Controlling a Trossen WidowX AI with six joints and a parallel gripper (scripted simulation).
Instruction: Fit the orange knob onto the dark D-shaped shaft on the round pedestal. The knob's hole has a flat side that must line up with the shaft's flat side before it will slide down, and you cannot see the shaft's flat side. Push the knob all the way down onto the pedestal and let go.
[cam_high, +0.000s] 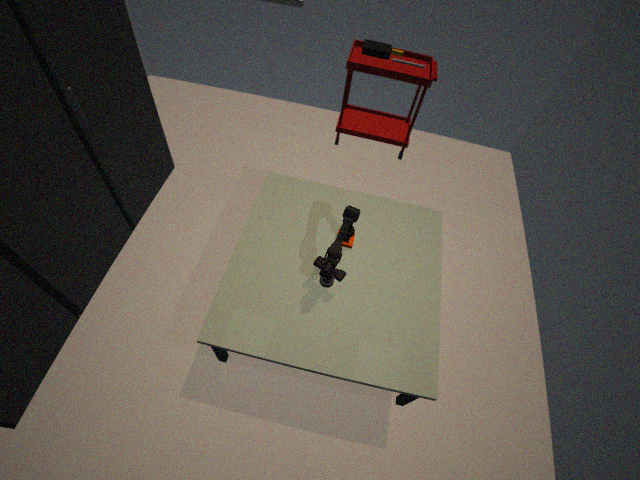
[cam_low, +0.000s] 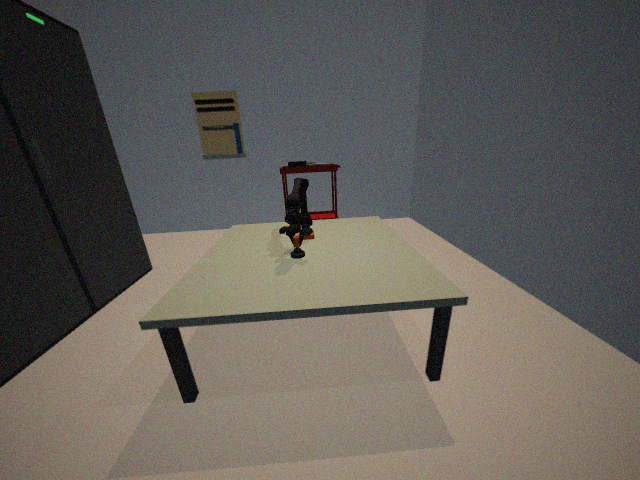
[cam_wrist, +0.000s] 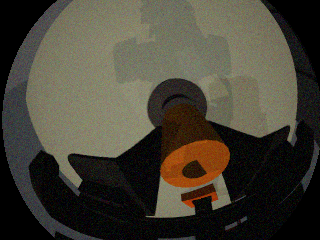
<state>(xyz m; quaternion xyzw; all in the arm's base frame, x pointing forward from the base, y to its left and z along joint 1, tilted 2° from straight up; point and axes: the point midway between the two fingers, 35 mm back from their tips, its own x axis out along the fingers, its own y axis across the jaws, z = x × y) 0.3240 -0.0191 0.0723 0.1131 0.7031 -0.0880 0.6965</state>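
My gripper tip is 2 cm below the orange knob. Also, from my gripper tip: round pedestal 4 cm below.
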